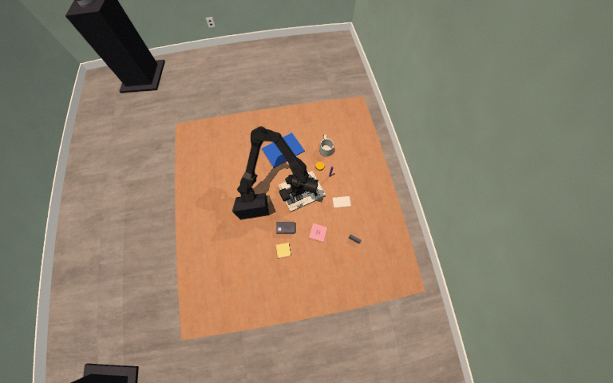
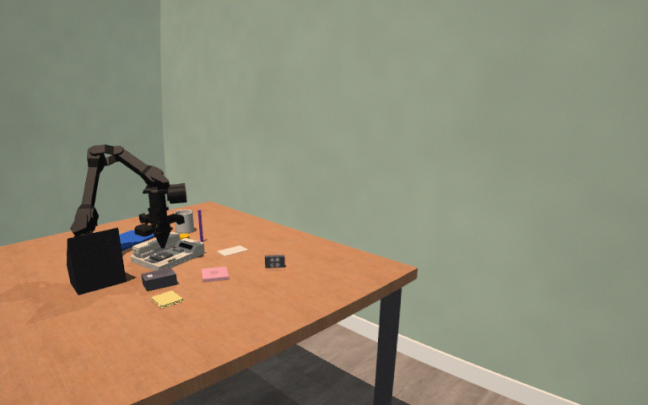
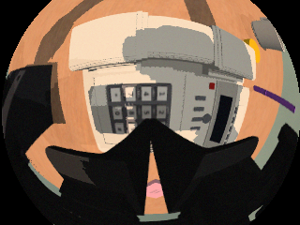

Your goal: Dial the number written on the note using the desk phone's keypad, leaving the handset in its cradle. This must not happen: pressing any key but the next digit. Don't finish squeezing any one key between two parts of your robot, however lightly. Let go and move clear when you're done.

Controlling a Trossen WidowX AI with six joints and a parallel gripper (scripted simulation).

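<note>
Now: hand 30 mm short of the cream desk phone, 30 mm to the right of it and 60 mm above it. Also, from my hand: purple pen: 200 mm ahead, 130 mm to the left, 20 mm below; cream card: 250 mm ahead, 40 mm to the right, 90 mm below; grey handset: 80 mm to the left, 40 mm below.
</note>
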